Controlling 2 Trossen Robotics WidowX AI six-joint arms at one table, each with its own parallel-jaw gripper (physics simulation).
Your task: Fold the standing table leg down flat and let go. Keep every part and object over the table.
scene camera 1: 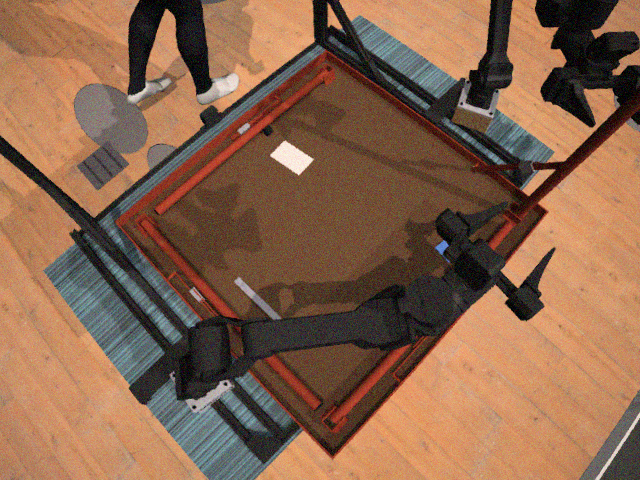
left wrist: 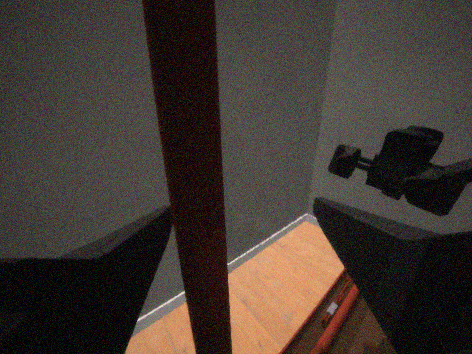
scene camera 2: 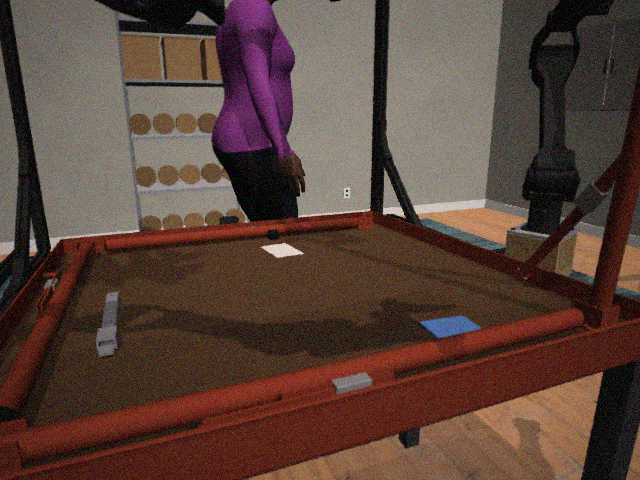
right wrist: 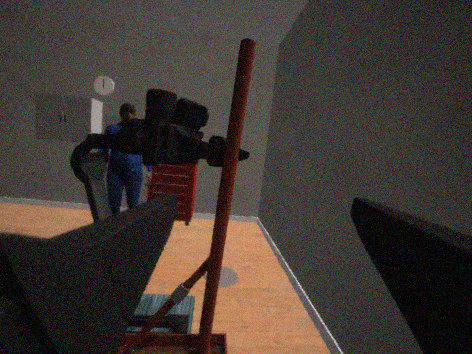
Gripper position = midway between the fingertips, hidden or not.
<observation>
In view: the left gripper [scene camera 1: 617,124], the right gripper [scene camera 1: 530,225], a grey bar [scene camera 2: 107,337] and a blue card [scene camera 2: 438,328].
The left gripper also shows in the left wrist view [left wrist: 243,208] and in the right wrist view [right wrist: 235,152]. The right gripper is seen too in the left wrist view [left wrist: 366,170] and in the right wrist view [right wrist: 263,204]. The right wrist view misses the grey bar: it is out of frame. The left wrist view misses the blue card: it is out of frame.
</observation>
